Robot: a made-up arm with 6 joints.
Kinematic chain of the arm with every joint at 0, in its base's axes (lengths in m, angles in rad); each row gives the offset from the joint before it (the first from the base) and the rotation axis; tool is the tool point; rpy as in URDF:
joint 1: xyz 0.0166 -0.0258 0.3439 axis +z
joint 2: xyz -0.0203 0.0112 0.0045 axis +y
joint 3: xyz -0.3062 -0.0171 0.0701 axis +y
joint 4: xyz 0.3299 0.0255 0.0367 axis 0.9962 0 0.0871
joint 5: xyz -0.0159 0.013 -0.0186 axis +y
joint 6: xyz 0.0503 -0.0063 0.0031 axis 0.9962 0 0.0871
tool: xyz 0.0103 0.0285 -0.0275 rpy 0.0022 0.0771 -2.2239
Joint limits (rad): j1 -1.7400..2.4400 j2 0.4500..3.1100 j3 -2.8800..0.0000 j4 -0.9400..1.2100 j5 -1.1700..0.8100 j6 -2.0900..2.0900
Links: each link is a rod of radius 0.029 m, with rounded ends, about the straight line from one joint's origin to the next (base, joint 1, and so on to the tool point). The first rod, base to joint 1, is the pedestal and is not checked.
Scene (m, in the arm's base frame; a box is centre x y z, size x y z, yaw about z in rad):
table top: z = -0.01
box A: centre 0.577 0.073 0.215 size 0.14 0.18 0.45 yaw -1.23
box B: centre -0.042 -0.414 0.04 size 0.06 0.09 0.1 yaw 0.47
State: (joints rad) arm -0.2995 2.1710 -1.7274 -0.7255 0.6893 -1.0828
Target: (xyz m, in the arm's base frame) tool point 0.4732 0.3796 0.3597
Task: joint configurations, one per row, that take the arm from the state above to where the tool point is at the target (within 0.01 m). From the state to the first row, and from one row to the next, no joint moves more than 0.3 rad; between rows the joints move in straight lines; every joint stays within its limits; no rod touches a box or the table.
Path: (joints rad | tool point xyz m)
1: -0.0305 2.1783 -1.9729 -0.7304 0.5555 -1.0954 | 0.5620 -0.0813 0.4704
2: 0.2385 2.1857 -2.2184 -0.7354 0.4217 -1.1079 | 0.5770 0.0730 0.5551
3: 0.5071 2.3462 -2.2215 -0.7078 0.3672 -1.1001 | 0.5544 0.2348 0.4593
4: 0.7757 2.5068 -2.2245 -0.6802 0.3128 -1.0923 | 0.4732 0.3796 0.3597

